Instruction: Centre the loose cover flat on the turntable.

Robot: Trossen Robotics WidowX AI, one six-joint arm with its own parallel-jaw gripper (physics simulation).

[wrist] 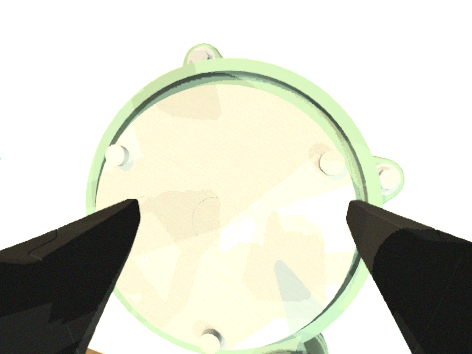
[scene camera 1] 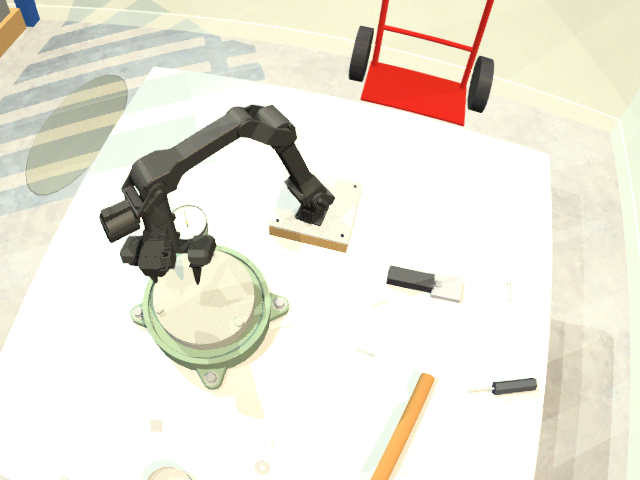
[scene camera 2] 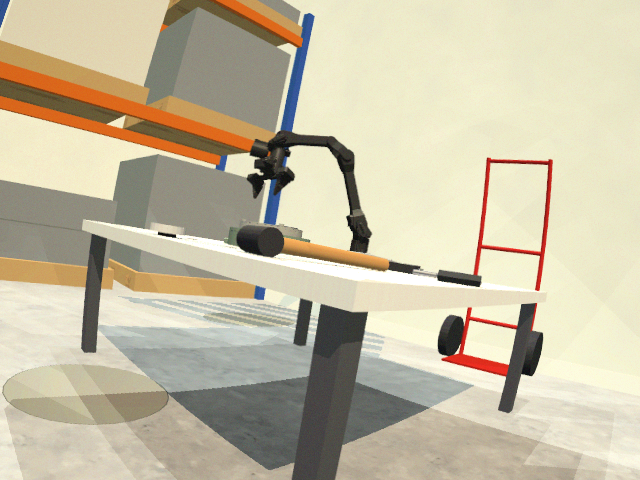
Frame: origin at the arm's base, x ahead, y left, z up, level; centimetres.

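Seen in the pictures: gripper, fingertip midpoint: (wrist: pixel 244 209) (scene camera 1: pixel 177 282) (scene camera 2: pixel 264 196); arm's base at its link origin: (scene camera 1: pixel 312 212).
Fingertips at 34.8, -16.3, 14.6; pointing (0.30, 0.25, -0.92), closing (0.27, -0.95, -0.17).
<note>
Pixels of each thing's top centre, then the offset from my fingertips to it, as dx, dy, dz. "spot": a spot on its surface instead.
- pale round disc at its top centre: (wrist: pixel 213 223) (scene camera 1: pixel 201 293) (scene camera 2: pixel 271 223) -3.3, +2.7, -9.0
- round gauge at a spot on its surface: (scene camera 1: pixel 192 222) spot: -18.2, -6.8, -8.4
- round dish at its top centre: (scene camera 2: pixel 168 225) +38.9, +12.1, -15.5
- mallet at its top centre: (scene camera 1: pixel 394 453) (scene camera 2: pixel 326 237) +14.5, +51.8, -12.5
- scraper at its top centre: (scene camera 1: pixel 426 279) (scene camera 2: pixel 413 264) -28.2, +47.2, -15.7
- screwdriver at its top centre: (scene camera 1: pixel 504 386) (scene camera 2: pixel 447 270) -8.4, +72.4, -15.8
- small block at its top centre: (scene camera 1: pixel 155 425) +26.6, +3.0, -18.4
A pale round disc (scene camera 1: pixel 206 310) (wrist: pixel 225 150) with three short studs, apparently the cover, lies inside a green round base (scene camera 1: pixel 240 356) (scene camera 2: pixel 232 235) (wrist: pixel 345 115) with bolted lugs, apparently the turntable. Which part is the loose cover is not certain. In the wrist view, the dark gap between disc and green rim is wider at the upper right than at the left. My gripper (scene camera 1: pixel 175 282) (scene camera 2: pixel 266 195) (wrist: pixel 244 209) is open and empty, high above the disc and pointing down. In the wrist view its fingertips overlap the disc's left part and the right rim. The arm hides the back rim in scene camera 1.
A round gauge (scene camera 1: pixel 192 222) stands behind the base. A round dish (scene camera 1: pixel 168 473) (scene camera 2: pixel 166 228) is near the front left. A mallet (scene camera 1: pixel 405 426) (scene camera 2: pixel 330 252), a scraper (scene camera 1: pixel 413 279), a screwdriver (scene camera 1: pixel 514 386) (scene camera 2: pixel 459 277) and a small block (scene camera 1: pixel 156 425) lie on the table.
</note>
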